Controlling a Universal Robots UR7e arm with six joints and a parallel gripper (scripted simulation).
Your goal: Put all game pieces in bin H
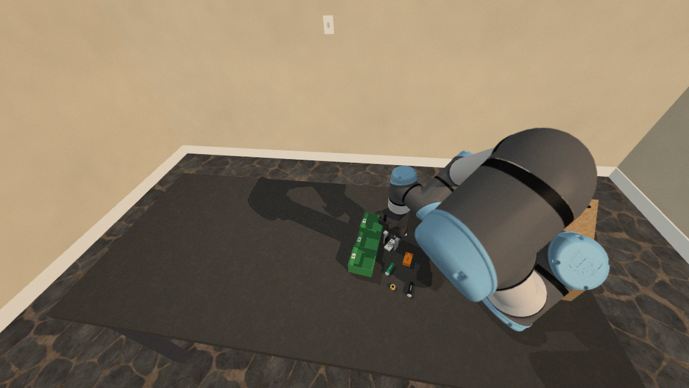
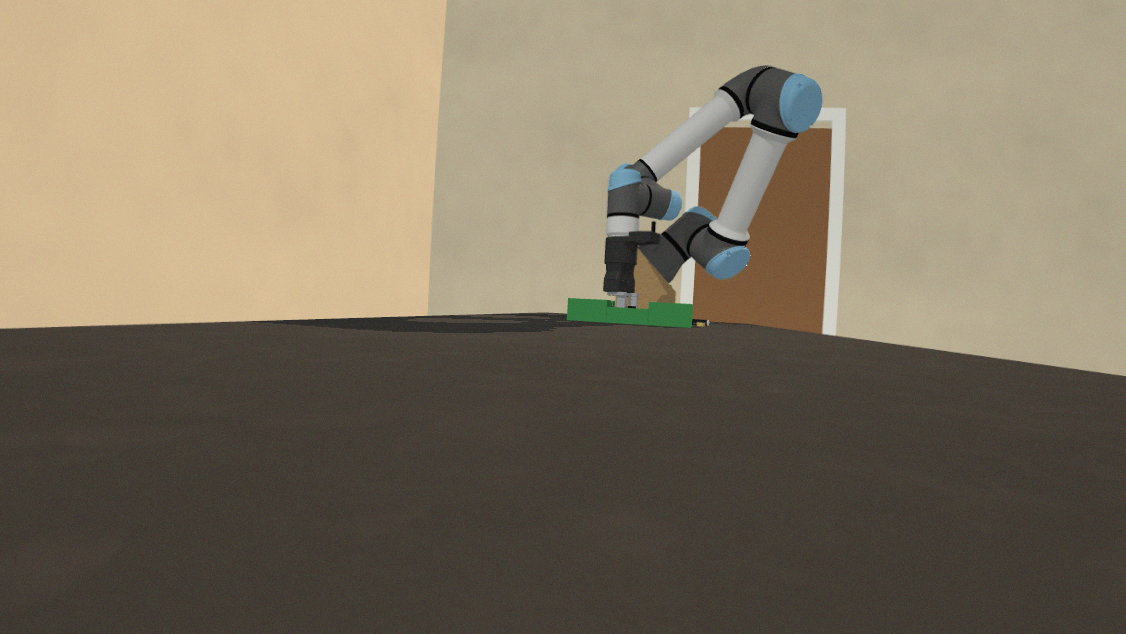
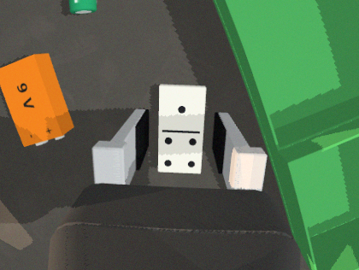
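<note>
Now: hand 90 mm short of the green bin marked K. From my hand the other things lie so: orange block 60 mm behind, 60 mm to the left, 10 mm below; then green cylinder 10 mm ahead, 100 mm to the left, 10 mm below; then white domino 40 mm behind, 60 mm to the right, 10 mm below.
</note>
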